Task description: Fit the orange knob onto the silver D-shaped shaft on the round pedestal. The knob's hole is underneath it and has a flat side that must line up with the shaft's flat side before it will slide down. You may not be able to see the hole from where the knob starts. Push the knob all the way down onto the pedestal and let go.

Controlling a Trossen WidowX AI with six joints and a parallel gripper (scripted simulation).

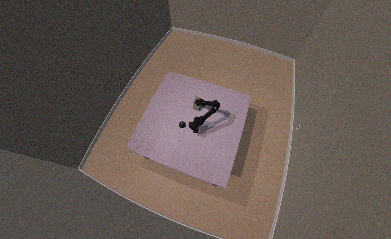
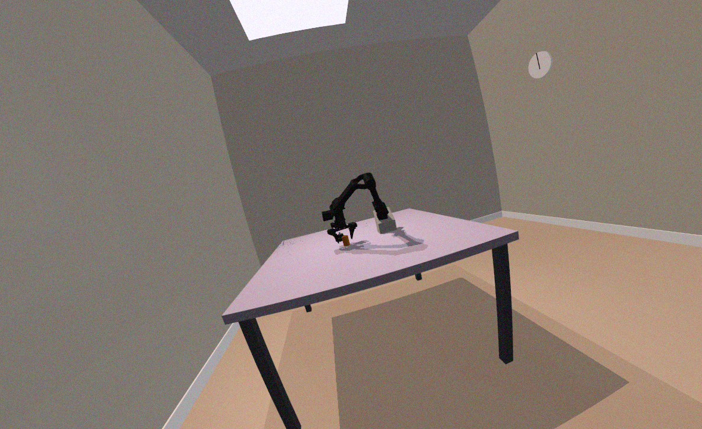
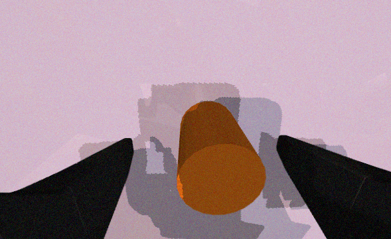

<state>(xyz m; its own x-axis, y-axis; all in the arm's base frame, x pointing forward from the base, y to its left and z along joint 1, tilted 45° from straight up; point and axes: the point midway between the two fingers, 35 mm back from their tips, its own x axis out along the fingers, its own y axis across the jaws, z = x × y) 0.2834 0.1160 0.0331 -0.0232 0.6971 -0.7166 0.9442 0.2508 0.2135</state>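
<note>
The orange knob lies 20 mm above my gripper tip. Round my gripper tip: dark round pedestal (180 mm to the right, 30 mm ahead).
</note>
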